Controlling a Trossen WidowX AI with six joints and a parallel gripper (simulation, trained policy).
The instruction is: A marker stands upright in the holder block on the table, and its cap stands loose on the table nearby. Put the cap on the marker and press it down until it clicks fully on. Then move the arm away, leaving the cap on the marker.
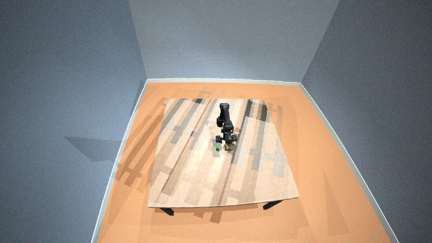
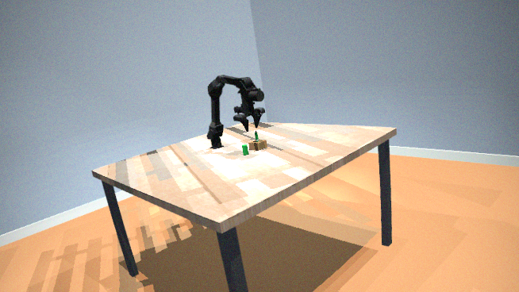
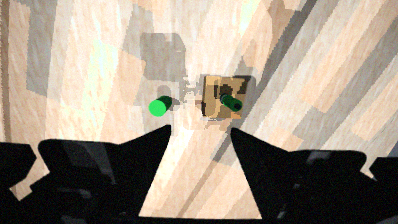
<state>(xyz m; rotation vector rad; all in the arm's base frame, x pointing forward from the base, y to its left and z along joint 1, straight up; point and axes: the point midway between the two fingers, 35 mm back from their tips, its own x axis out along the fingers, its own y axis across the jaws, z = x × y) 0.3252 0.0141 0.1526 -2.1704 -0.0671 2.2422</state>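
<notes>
My gripper tip is 9 cm above the green cap and 7 cm to the left of it. Round my gripper tip: holder block (10 cm below, 5 cm to the left, 2 cm behind).
</notes>
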